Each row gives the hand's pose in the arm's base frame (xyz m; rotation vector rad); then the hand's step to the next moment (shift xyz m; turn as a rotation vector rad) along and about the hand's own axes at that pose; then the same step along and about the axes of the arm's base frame.
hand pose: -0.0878 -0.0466 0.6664 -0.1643 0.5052 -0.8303
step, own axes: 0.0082 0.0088 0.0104 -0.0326 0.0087 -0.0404
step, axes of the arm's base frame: 0.0156 -0.0007 0.0031 -0.0324 0.0322 -0.0262
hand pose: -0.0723 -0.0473 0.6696 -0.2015 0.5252 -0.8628
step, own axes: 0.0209 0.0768 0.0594 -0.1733 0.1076 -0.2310
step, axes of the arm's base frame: 0.0933 0.0309 0.0145 -0.1397 0.2109 -0.1759
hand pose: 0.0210 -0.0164 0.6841 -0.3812 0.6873 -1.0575
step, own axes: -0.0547 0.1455 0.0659 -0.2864 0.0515 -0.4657
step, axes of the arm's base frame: 0.1242 0.1126 -0.0200 -0.3718 0.2940 -0.2773
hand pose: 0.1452 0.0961 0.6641 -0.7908 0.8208 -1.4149
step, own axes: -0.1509 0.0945 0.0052 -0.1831 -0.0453 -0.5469
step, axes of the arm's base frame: 0.0539 0.1518 -0.0761 -0.4918 0.1910 -0.2373
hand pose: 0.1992 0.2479 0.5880 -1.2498 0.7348 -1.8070
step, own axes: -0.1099 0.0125 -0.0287 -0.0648 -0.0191 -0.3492
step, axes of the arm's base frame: -0.0025 0.0887 -0.0720 -0.3211 0.0721 -0.1348
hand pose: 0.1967 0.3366 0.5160 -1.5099 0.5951 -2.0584
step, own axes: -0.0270 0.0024 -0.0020 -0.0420 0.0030 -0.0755
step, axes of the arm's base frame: 0.0051 0.0154 -0.0218 -0.0615 0.0279 -0.0540
